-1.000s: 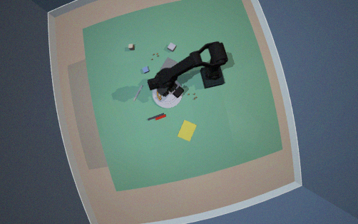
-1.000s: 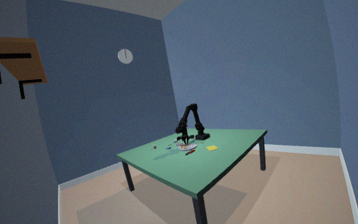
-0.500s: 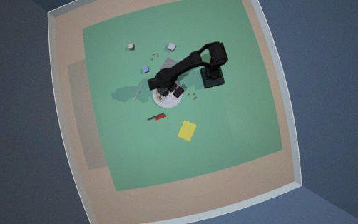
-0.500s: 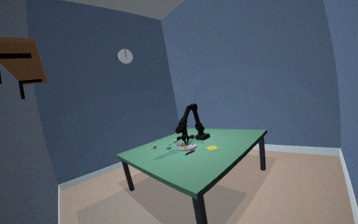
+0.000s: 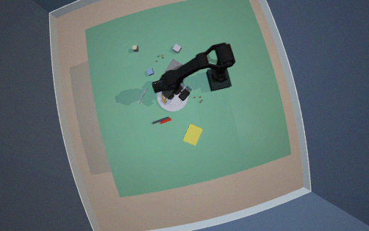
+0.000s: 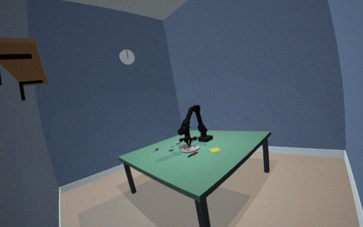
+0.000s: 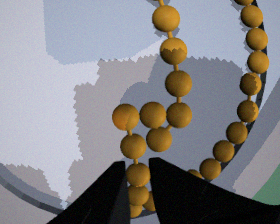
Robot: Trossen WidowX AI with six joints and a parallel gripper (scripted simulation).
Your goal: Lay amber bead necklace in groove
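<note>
Now: the round grey bead board 4 cm to the left of my gripper tip, 2 cm ahead of it and 1 cm below it. The rest, counted from my gripper tip: blue block 16 cm ahead, 13 cm to the right, 1 cm below; then red-handled tool 20 cm to the left, 9 cm ahead, 1 cm below; then grey plate 15 cm to the right, 2 cm below, 1 cm ahead.
</note>
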